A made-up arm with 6 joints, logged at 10 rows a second.
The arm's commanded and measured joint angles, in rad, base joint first. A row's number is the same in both.
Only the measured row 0 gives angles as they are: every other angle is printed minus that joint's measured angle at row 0.
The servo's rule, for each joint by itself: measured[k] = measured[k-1] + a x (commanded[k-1-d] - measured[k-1]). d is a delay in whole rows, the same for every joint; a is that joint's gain. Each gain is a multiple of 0.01, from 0.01 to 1. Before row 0 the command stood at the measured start. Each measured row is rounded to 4 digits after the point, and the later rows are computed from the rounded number. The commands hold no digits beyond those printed.
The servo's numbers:
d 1
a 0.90 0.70 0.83 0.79 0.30 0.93
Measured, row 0:
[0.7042, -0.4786, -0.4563, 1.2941, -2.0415, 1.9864]
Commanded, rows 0 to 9:
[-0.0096, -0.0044, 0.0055, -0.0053, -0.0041, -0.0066]
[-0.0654, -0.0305, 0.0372, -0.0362, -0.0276, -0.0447]
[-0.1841, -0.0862, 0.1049, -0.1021, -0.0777, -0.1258]
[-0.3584, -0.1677, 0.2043, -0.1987, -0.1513, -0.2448]
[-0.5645, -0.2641, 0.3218, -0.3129, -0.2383, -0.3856]
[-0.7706, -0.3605, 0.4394, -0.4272, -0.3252, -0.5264]
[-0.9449, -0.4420, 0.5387, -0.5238, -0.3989, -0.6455]
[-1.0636, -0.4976, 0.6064, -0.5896, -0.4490, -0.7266]
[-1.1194, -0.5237, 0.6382, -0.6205, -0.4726, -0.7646]
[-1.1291, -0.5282, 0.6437, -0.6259, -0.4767, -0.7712]
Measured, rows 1 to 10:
[0.0000, 0.0000, 0.0000, 0.0000, 0.0000, 0.0000]
[-0.0086, -0.0031, 0.0046, -0.0042, -0.0012, -0.0061]
[-0.0597, -0.0223, 0.0317, -0.0295, -0.0091, -0.0420]
[-0.1717, -0.0670, 0.0925, -0.0869, -0.0297, -0.1199]
[-0.3397, -0.1375, 0.1853, -0.1752, -0.0662, -0.2361]
[-0.5420, -0.2261, 0.2986, -0.2840, -0.1178, -0.3751]
[-0.7477, -0.3202, 0.4155, -0.3971, -0.1800, -0.5158]
[-0.9252, -0.4055, 0.5178, -0.4972, -0.2457, -0.6364]
[-1.0498, -0.4700, 0.5913, -0.5702, -0.3067, -0.7203]
[-1.1124, -0.5076, 0.6302, -0.6099, -0.3565, -0.7615]

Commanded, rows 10 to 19:
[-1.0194, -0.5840, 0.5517, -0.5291, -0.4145, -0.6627]
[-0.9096, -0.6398, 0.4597, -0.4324, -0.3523, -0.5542]
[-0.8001, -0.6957, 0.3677, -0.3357, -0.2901, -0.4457]
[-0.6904, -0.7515, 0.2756, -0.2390, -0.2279, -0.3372]
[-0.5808, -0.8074, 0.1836, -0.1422, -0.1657, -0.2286]
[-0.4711, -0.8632, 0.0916, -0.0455, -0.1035, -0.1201]
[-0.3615, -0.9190, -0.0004, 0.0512, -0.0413, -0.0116]
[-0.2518, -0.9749, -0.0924, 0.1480, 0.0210, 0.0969]
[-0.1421, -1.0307, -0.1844, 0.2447, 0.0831, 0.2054]
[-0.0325, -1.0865, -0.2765, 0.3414, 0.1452, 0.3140]
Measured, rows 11 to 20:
[-1.1274, -0.5220, 0.6414, -0.6225, -0.3926, -0.7705]
[-1.0302, -0.5654, 0.5669, -0.5487, -0.3992, -0.6702]
[-0.9217, -0.6175, 0.4779, -0.4568, -0.3851, -0.5623]
[-0.8123, -0.6722, 0.3864, -0.3611, -0.3566, -0.4539]
[-0.7026, -0.7277, 0.2944, -0.2646, -0.3180, -0.3454]
[-0.5930, -0.7835, 0.2024, -0.1679, -0.2723, -0.2368]
[-0.4833, -0.8393, 0.1104, -0.0712, -0.2217, -0.1283]
[-0.3737, -0.8951, 0.0184, 0.0255, -0.1676, -0.0198]
[-0.2640, -0.9510, -0.0736, 0.1223, -0.1110, 0.0887]
[-0.1543, -1.0068, -0.1656, 0.2190, -0.0528, 0.1972]

